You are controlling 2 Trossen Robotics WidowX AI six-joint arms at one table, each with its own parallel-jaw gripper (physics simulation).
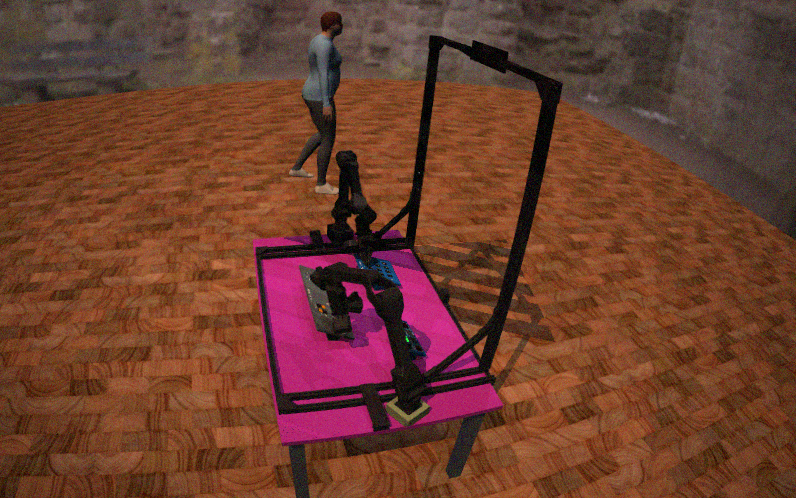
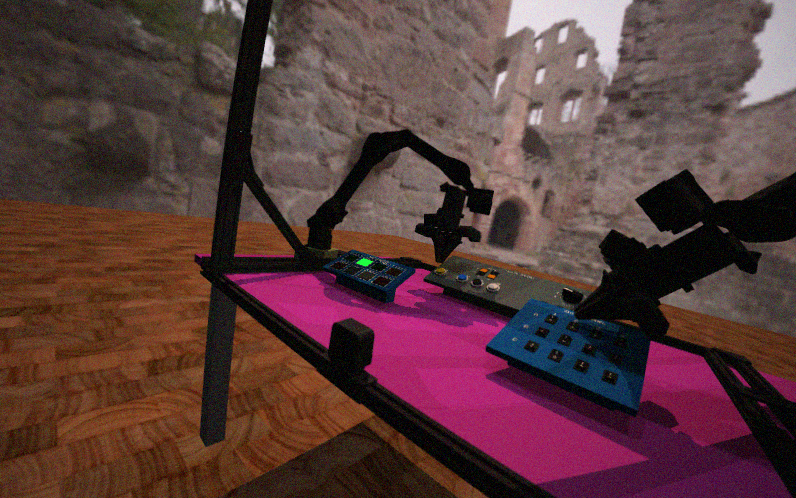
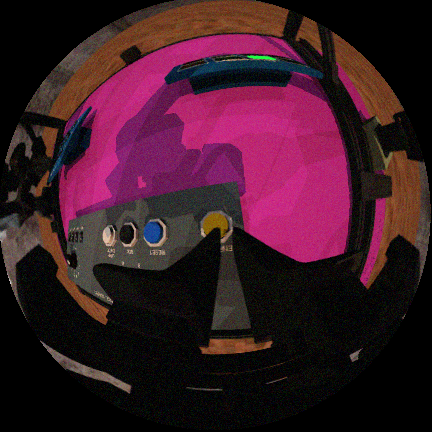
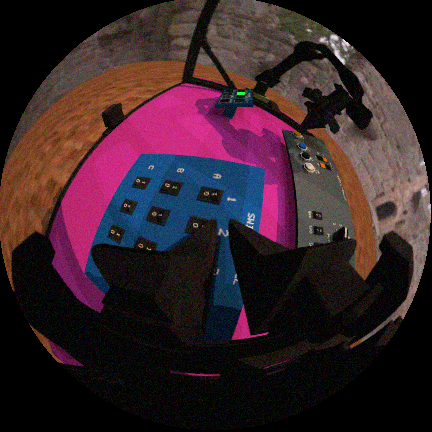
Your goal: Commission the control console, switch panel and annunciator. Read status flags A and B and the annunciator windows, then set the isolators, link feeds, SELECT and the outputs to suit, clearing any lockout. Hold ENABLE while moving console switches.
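Frame: origin at the left arm's base, x ahead, y left, z up, level; centimetres.
Where they show: left gripper, fingertip midpoint: (image 2: 439,262) (image 3: 225,232) (image 4: 300,128); right gripper, fingertip midpoint: (image 1: 367,265) (image 2: 575,314) (image 3: 52,160) (image 4: 221,224); left arm's base, origin of the base link: (image 1: 408,405) (image 2: 318,247) (image 4: 257,92); right arm's base, origin of the base link: (image 1: 340,227) (image 3: 42,201).
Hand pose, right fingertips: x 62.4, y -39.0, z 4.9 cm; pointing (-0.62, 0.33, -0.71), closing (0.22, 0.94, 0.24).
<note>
Each offset is from my right fingertips to the top centre of the thing.
The grey console @[dx -5.3, dy +27.9, dz +1.0 cm] (image 1: 311,296) (image 2: 528,291) (image 3: 185,200) (image 4: 320,190) shows two lit orange flags, one of them (image 2: 483,271) (image 4: 324,159) farther back. My left gripper (image 2: 440,259) (image 3: 225,232) is shut and empty, its tips close above the yellow ENABLE button @[dx -23.2, dy +32.4, dz -2.1 cm] (image 2: 440,271) (image 3: 214,221); contact cannot be told. The blue switch panel (image 2: 510,340) (image 4: 200,165) has rows of black rockers. My right gripper (image 2: 579,315) (image 4: 221,224) is shut and empty over it, near the "2" label, hiding some rockers. The blue annunciator @[dx -38.2, dy +17.6, dz -1.0 cm] (image 2: 381,291) (image 3: 240,82) (image 4: 235,105) has one green window @[dx -40.2, dy +18.5, dz -1.9 cm] (image 2: 364,262) (image 3: 261,57) lit.
Blue, black and white buttons (image 3: 153,232) (image 3: 128,233) (image 3: 109,234) stand beside ENABLE. A black knob @[dx +7.0, dy +22.3, dz +1.0 cm] (image 2: 572,294) is near my right gripper. A dark frame (image 1: 267,328) rims the pink table, with a tall gantry (image 1: 525,223) at one side. A person (image 1: 322,70) stands beyond the table.
</note>
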